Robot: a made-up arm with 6 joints.
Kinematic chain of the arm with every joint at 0, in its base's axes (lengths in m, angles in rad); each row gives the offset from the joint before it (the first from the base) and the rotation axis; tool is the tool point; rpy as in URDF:
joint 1: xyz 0 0 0.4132 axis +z
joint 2: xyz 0 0 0 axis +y
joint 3: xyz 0.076 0 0.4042 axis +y
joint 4: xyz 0.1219 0 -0.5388 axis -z
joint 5: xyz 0 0 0 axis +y
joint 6: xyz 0.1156 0 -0.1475 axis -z
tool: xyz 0 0 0 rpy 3.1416 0 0
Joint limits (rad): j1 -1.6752..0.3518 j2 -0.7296..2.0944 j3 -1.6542..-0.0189 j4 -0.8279..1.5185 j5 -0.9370..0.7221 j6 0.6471..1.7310
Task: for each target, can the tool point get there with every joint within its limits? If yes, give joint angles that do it. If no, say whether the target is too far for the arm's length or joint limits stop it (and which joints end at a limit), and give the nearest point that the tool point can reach.
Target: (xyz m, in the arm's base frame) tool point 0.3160 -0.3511 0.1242
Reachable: yes | joints -0.8727 0.2075 -0.4244 -0.3800 0.4257 1.6028
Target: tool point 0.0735 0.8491 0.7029
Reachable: no: joint limits stop it (at a limit: joint 2, joint 3, joint 5) | nearest point 0.0325 0.3757 0.3990 | short by 0.564 m
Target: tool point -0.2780 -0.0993 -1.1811
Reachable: no: too far | nearest point -0.0781 -0.1709 -0.5711 | short by 0.646 m
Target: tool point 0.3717 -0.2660 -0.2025
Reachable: yes | joints -0.3583 1.3255 -0.9579 0.7146 -0.6499 1.0199
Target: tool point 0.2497 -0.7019 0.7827
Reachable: yes | joints -1.1764 0.0085 -1.0671 0.2216 -0.5961 1.1316
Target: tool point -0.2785 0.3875 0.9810
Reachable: no: joint limits stop it (at a limit: joint 1, joint 2, joint 4, joint 5) | nearest point -0.0453 0.1303 1.3125 | short by 0.480 m
